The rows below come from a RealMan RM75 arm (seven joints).
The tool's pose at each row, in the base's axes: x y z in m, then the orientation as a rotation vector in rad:
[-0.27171, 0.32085, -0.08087, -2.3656, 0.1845, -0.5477]
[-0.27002, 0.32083, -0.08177, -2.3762, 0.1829, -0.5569]
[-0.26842, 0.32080, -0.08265, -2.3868, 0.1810, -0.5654]
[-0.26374, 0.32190, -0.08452, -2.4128, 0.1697, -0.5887]
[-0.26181, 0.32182, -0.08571, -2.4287, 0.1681, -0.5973]
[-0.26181, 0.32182, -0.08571, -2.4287, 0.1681, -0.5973]
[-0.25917, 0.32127, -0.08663, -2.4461, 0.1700, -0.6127]
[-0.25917, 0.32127, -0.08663, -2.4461, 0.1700, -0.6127]
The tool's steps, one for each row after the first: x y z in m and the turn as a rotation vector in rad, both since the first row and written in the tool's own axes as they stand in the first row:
[0.00123, 0.00064, 0.00133, -0.0108, 0.0050, -0.0062]
[0.00238, 0.00127, 0.00259, -0.0215, 0.0094, -0.0123]
[0.00567, 0.00175, 0.00654, -0.0466, 0.0200, -0.0326]
[0.00703, 0.00263, 0.00813, -0.0625, 0.0239, -0.0396]
[0.00703, 0.00263, 0.00813, -0.0625, 0.0239, -0.0396]
[0.00925, 0.00370, 0.00956, -0.0814, 0.0333, -0.0466]
[0.00925, 0.00370, 0.00956, -0.0814, 0.0333, -0.0466]

